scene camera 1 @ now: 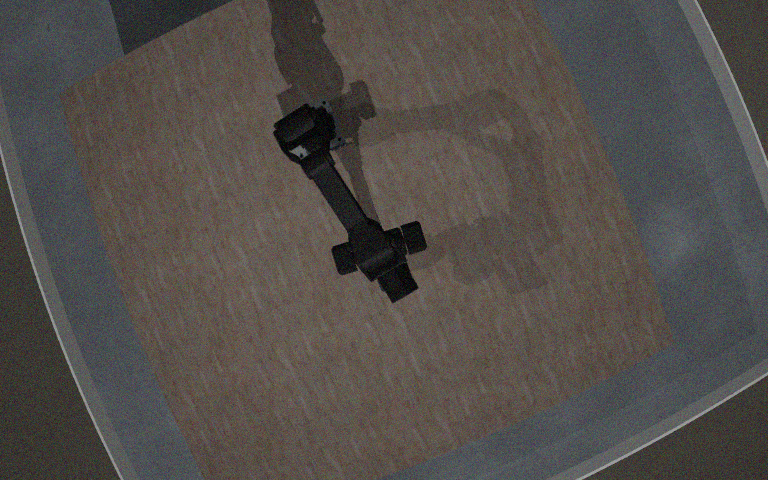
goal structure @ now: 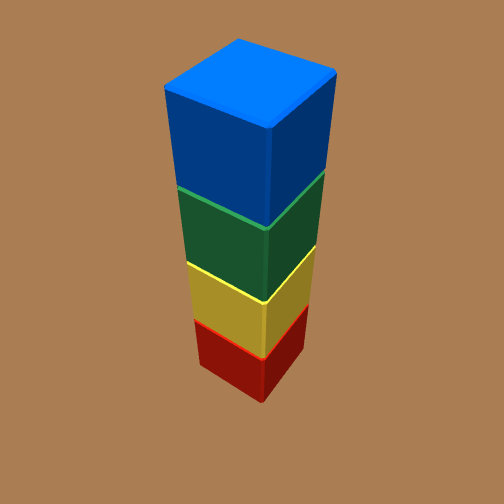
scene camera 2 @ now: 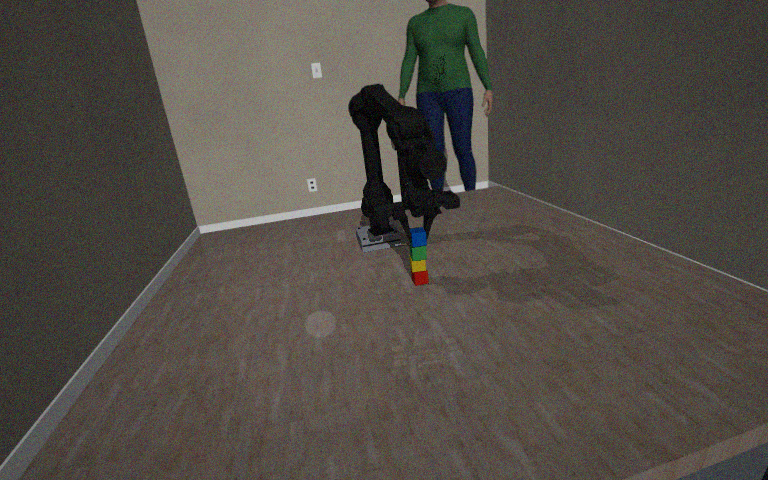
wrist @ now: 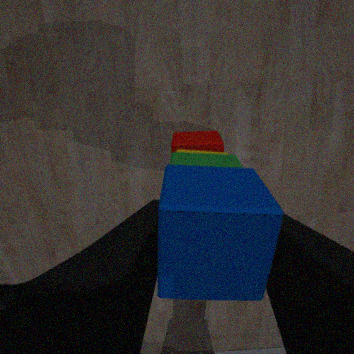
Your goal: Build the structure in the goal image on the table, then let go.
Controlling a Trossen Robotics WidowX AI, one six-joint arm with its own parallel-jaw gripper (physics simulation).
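A stack of cubes stands on the wooden floor in scene camera 2: a red cube at the bottom, a yellow cube on it, a green cube above that, and a blue cube on top. My gripper is shut on the blue cube, which rests on or just above the green cube. In the wrist view the yellow cube shows as a thin strip and the red cube lies beyond. In scene camera 1 the arm hides the stack.
The arm's base stands just behind the stack. A person in a green top stands at the back wall. Walls close the room on the left, back and right.
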